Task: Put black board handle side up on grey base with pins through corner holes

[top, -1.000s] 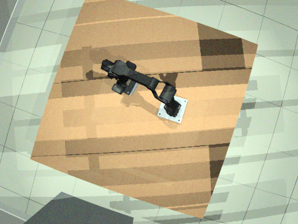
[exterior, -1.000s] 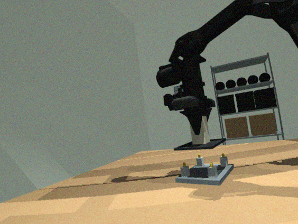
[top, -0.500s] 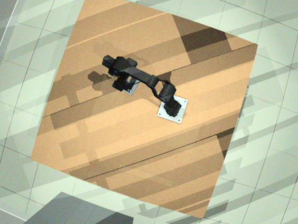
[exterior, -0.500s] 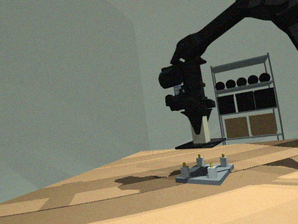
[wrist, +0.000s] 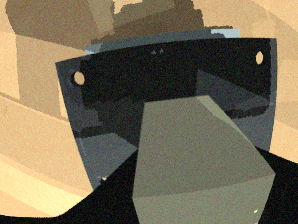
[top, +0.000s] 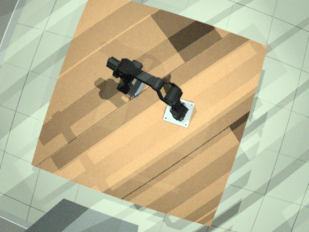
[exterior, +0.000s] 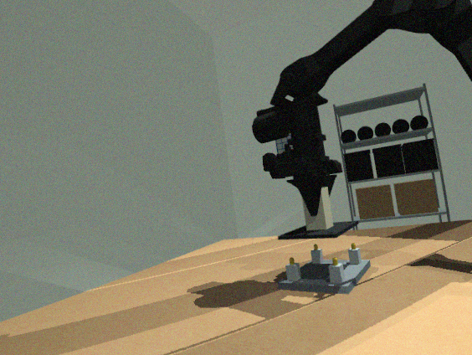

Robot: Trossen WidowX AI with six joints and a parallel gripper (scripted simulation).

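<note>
Right now the grey base is 11 cm below my gripper tip. Also, from my gripper tip: black board (1 cm below).
</note>
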